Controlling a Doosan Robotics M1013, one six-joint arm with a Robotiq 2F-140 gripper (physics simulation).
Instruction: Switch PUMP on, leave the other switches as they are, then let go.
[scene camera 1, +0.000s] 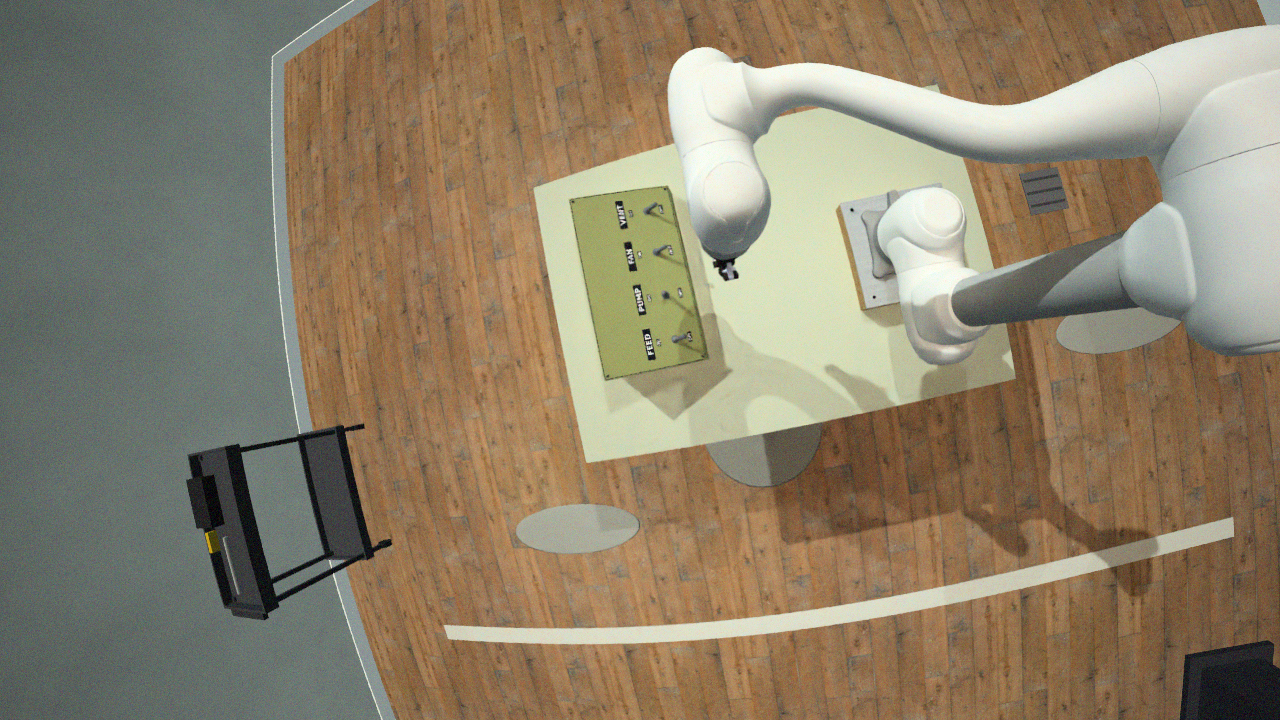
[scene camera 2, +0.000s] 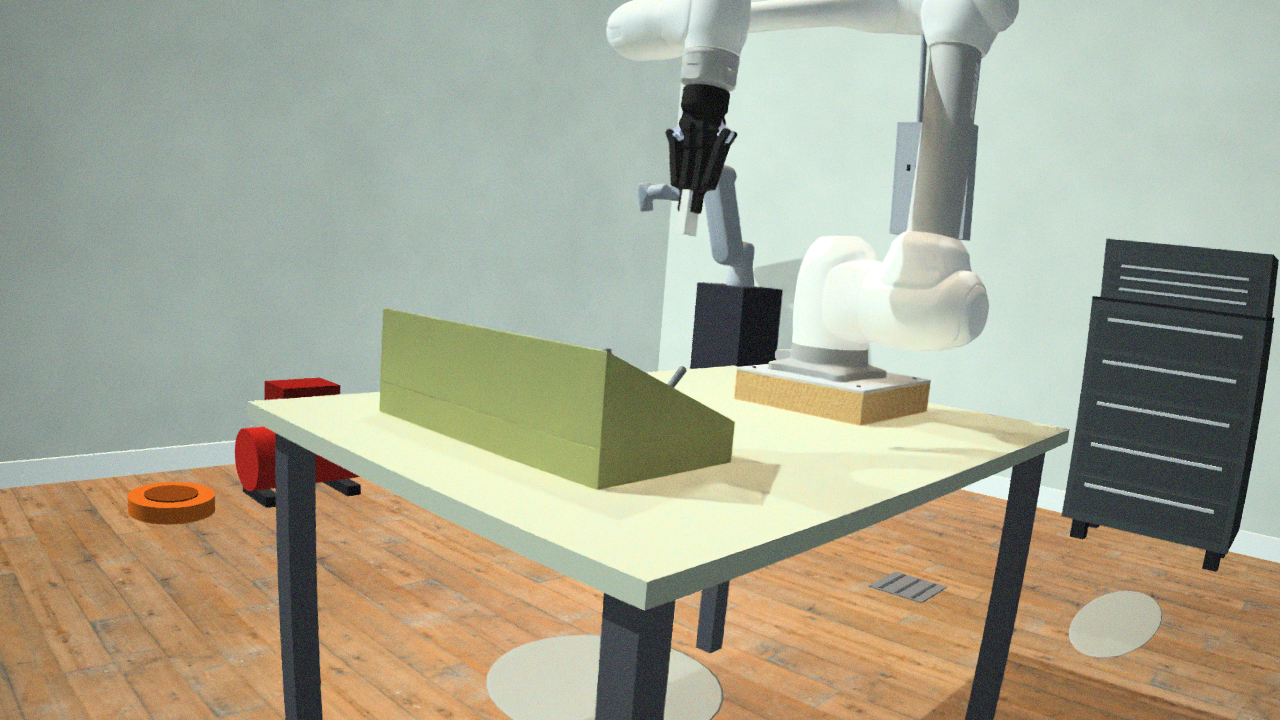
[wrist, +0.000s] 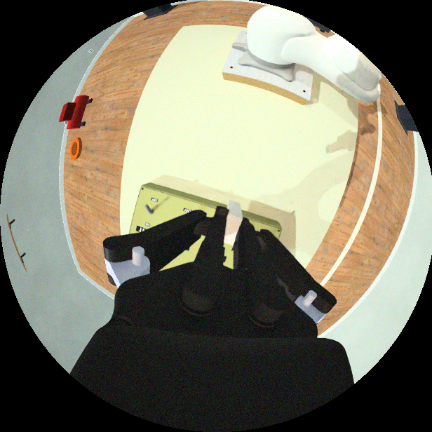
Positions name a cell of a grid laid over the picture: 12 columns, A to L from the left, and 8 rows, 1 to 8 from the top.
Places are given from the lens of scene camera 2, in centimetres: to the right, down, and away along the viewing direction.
my gripper (scene camera 2: G3): 7, -20, 140
sloped switch panel (scene camera 2: F5): -7, 6, 106
